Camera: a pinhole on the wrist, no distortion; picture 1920 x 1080 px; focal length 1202.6 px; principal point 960.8 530.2 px. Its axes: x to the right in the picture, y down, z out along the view. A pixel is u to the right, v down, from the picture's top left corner.
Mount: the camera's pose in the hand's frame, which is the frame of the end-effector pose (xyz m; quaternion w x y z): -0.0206 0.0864 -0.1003 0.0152 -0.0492 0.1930 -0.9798
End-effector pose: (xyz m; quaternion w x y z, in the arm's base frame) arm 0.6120 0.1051 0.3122 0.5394 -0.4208 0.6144 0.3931
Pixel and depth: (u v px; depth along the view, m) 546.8 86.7 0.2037
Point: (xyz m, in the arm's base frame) 0.5662 0.2290 0.2339
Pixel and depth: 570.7 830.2 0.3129
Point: 0.7471 0.2009 0.1806
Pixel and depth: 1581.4 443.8 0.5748
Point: 0.8851 0.5349 0.5133
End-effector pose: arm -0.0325 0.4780 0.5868 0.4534 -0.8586 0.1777 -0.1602
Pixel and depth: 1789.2 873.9 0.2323
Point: -0.1139 0.6591 0.5726
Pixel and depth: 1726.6 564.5 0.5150
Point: -0.0973 0.9697 0.4540
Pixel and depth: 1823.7 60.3 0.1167
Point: -0.1133 0.5004 0.4918
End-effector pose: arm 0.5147 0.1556 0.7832 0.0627 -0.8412 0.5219 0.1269
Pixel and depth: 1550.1 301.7 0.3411
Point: 0.4039 0.3432 0.5827
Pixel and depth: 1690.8 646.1 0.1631
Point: 0.4586 0.2538 0.7611
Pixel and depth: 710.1 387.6 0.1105
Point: 0.4679 0.1191 0.7769
